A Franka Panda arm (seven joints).
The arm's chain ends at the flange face. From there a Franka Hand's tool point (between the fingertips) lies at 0.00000 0.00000 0.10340 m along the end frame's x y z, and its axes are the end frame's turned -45 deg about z.
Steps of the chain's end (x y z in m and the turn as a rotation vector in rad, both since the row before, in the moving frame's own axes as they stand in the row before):
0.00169 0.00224 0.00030 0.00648 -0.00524 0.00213
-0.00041 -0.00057 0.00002 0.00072 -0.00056 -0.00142
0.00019 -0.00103 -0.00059 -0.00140 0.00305 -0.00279
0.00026 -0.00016 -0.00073 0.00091 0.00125 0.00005
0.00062 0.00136 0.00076 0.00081 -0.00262 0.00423
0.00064 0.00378 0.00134 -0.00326 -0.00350 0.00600
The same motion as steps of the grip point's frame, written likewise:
-0.00030 0.00192 0.00030 0.00829 0.00088 0.00213
0.00012 -0.00079 0.00002 0.00091 0.00011 -0.00142
0.00098 -0.00027 -0.00059 -0.00315 0.00117 -0.00279
0.00045 0.00010 -0.00073 -0.00024 0.00153 0.00005
-0.00066 0.00115 0.00076 0.00243 -0.00128 0.00423
-0.00271 0.00311 0.00134 0.00017 -0.00478 0.00600

